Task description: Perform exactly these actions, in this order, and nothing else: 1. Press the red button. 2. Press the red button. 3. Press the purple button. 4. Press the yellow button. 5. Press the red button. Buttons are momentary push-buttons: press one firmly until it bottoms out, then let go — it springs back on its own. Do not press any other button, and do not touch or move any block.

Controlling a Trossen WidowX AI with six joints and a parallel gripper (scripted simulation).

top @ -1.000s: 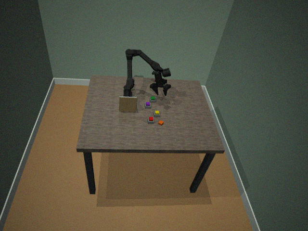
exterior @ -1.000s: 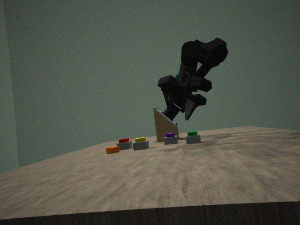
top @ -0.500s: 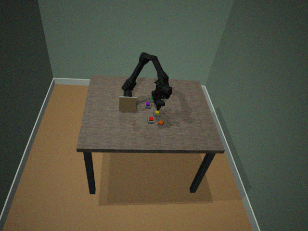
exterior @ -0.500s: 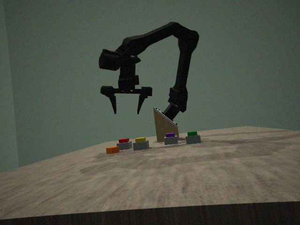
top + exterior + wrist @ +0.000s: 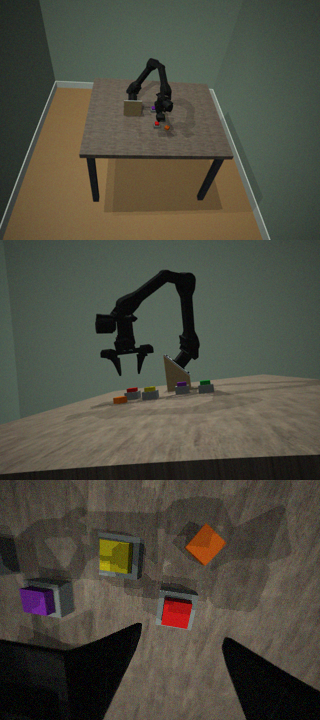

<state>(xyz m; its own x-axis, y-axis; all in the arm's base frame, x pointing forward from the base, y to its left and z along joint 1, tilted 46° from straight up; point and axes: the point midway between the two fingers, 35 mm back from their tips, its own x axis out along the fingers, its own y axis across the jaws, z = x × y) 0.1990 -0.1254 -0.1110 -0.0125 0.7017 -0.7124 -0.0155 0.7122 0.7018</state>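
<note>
My gripper tip is 60 mm above the red button. The rest, counted from my gripper tip: purple button 180 mm to the left, 60 mm below, 20 mm behind; then yellow button 80 mm to the left, 60 mm below, 50 mm ahead; then orange block 80 mm below, 80 mm ahead, 20 mm to the right.
</note>
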